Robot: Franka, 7 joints.
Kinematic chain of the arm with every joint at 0, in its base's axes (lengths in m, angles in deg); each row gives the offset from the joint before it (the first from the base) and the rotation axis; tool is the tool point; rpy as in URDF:
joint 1: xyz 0 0 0.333 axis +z
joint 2: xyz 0 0 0 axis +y
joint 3: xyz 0 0 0.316 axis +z
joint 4: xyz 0.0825 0 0 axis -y
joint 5: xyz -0.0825 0 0.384 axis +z
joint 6: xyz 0 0 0 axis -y
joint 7: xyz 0.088 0 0 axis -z
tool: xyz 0 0 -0.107 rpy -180 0 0
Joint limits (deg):
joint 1: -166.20..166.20
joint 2: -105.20..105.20
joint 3: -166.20..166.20
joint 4: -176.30..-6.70
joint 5: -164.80..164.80
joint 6: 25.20..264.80
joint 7: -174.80..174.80
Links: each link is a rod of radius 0.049 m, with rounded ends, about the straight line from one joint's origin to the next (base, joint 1, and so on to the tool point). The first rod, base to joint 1, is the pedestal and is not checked.
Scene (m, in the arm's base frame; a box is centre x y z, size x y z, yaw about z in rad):
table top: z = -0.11
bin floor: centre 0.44 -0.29 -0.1 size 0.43 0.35 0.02 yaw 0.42
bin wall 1: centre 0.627 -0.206 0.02 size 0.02 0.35 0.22 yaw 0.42
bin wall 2: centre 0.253 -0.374 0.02 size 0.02 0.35 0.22 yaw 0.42
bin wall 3: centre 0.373 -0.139 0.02 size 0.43 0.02 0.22 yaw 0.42
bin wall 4: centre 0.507 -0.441 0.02 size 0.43 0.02 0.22 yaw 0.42
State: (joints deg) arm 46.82 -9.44 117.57 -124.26 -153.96 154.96 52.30
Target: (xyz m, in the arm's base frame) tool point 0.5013 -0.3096 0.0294
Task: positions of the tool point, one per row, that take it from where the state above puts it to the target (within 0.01 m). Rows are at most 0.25 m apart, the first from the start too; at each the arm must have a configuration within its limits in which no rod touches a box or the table.
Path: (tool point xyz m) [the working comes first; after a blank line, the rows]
Joints at the target: 160.25 -53.18 166.20 -99.60 -145.73 156.86 52.30
Straight joint move there: touches bin wall 2, bin wall 4.

1: -0.5462 -0.0671 0.3491
2: -0.4949 -0.2553 0.3401
3: -0.3802 -0.4155 0.3291
4: -0.2155 -0.5267 0.3165
5: -0.0208 -0.5743 0.3030
6: 0.1799 -0.5512 0.2891
7: 0.3616 -0.4594 0.2755
8: 0.5013 -0.3096 0.2628
9: 0.5128 -0.3148 0.1492
10: 0.5013 -0.3096 0.0294

